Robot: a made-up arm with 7 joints.
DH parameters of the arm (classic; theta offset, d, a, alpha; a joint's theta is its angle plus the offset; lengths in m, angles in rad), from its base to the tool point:
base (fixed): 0 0 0 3.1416
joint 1: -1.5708 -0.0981 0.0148 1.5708
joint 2: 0 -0.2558 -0.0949 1.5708
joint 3: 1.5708 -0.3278 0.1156 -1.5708
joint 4: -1.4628 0 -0.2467 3.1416
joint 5: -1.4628 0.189 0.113 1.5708
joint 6: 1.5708 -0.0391 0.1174 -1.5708
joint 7: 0 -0.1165 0.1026 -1.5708
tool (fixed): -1.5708 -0.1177 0 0
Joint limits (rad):
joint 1: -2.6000..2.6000
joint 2: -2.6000..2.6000
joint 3: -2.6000..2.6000
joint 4: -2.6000..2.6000
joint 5: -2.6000..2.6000
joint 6: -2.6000..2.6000
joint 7: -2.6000..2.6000
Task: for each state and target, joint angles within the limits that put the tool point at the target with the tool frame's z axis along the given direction. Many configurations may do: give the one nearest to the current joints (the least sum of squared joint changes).
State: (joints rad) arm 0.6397 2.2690 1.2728 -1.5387 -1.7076 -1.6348 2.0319
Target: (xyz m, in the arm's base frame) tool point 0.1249 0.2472 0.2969 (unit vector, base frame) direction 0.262 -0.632 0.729
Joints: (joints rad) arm 0.3258 2.0557 1.4472 -2.1633 -0.8373 -0.9450 2.1281
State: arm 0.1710 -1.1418 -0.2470 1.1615 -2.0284 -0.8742 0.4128
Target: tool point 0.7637 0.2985 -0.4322 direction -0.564 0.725 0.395
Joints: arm 0.2337 -1.2357 -0.8087 1.0306 -1.7452 -1.3852 0.7841
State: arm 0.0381 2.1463 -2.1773 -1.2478 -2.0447 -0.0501 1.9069
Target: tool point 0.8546 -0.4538 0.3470 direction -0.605 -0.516 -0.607
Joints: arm 0.3482 2.1931 -2.5140 -1.4431 -1.6592 0.2541 1.7299
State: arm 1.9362 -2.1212 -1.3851 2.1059 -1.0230 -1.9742 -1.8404
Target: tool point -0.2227 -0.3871 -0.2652 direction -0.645 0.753 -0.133
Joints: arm 2.6000 -1.1935 -1.2400 1.7782 -1.4388 -1.5735 -2.5300
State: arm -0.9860 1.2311 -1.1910 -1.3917 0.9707 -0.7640 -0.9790
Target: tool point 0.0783 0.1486 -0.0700 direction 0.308 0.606 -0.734
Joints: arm -1.1455 1.1117 -0.2881 -1.9206 0.9325 -0.4058 -1.0803
